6 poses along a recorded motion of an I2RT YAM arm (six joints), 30 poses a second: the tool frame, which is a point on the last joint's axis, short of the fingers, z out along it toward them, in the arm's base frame.
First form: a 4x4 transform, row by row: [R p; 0 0 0 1], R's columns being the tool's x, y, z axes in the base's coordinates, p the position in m. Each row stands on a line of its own.
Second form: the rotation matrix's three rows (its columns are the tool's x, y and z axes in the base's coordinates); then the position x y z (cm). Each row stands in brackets. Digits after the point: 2 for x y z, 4 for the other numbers.
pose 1, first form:
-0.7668, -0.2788, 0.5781, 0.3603
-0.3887, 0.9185, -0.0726, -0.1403
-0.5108, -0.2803, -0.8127, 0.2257
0, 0, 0, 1
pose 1, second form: [[-0.7668, -0.2788, 0.5781], [-0.3887, 0.9185, -0.0726], [-0.5108, -0.2803, -0.8127]], [36.03, -14.03, 22.57]
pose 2, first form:
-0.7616, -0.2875, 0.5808, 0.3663
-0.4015, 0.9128, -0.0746, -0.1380
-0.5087, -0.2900, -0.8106, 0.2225
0, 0, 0, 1
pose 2, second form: [[-0.7616, -0.2875, 0.5808], [-0.4015, 0.9128, -0.0746], [-0.5087, -0.2900, -0.8106]], [36.63, -13.80, 22.25]
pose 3, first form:
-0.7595, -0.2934, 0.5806, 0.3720
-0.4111, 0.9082, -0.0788, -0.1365
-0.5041, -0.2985, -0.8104, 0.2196
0, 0, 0, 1
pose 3, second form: [[-0.7595, -0.2934, 0.5806], [-0.4111, 0.9082, -0.0788], [-0.5041, -0.2985, -0.8104]], [37.20, -13.65, 21.96]
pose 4, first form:
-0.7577, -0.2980, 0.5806, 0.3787
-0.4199, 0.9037, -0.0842, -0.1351
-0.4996, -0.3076, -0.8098, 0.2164
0, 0, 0, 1
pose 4, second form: [[-0.7577, -0.2980, 0.5806], [-0.4199, 0.9037, -0.0842], [-0.4996, -0.3076, -0.8098]], [37.87, -13.51, 21.64]
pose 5, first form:
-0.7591, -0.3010, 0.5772, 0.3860
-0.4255, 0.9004, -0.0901, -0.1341
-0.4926, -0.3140, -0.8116, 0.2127
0, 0, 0, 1
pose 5, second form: [[-0.7591, -0.3010, 0.5772], [-0.4255, 0.9004, -0.0901], [-0.4926, -0.3140, -0.8116]], [38.60, -13.41, 21.27]
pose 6, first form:
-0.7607, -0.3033, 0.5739, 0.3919
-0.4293, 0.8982, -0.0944, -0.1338
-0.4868, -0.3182, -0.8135, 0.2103
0, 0, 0, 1
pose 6, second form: [[-0.7607, -0.3033, 0.5739], [-0.4293, 0.8982, -0.0944], [-0.4868, -0.3182, -0.8135]], [39.19, -13.38, 21.03]
